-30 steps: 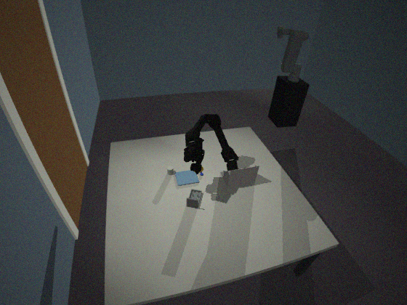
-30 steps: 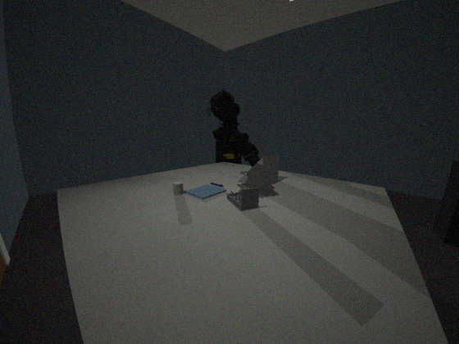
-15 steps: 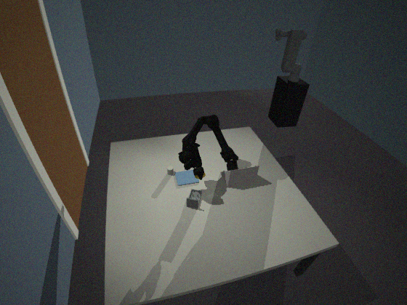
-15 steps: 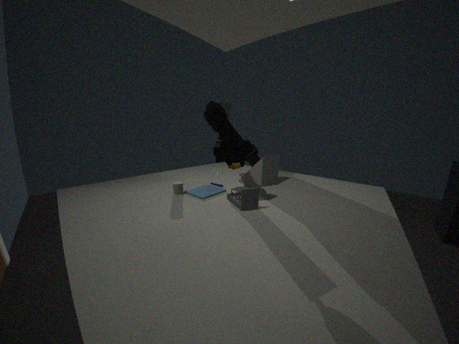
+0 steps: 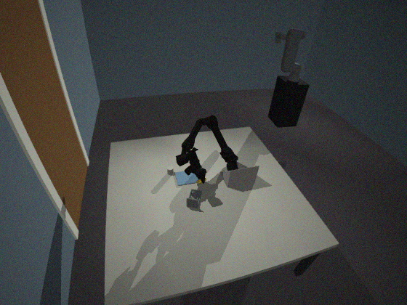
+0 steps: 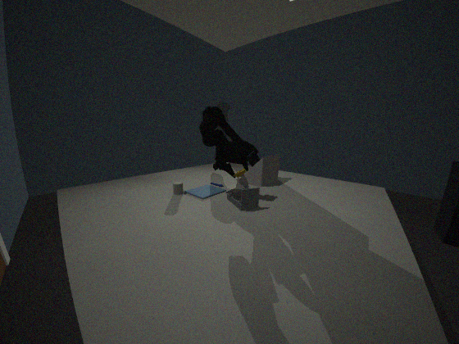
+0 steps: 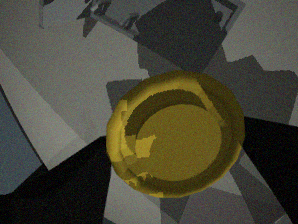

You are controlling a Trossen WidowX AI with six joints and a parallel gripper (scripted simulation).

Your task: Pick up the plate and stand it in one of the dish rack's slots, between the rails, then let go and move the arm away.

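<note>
Now: the grey dish rack 8 cm below my gripper tip, 6 cm ahead of it and 5 cm to the left of it. The rest, counted from my gripper tip: blue mat 15 cm to the right, 10 cm below, 7 cm ahead; then plate 1 cm above.
</note>
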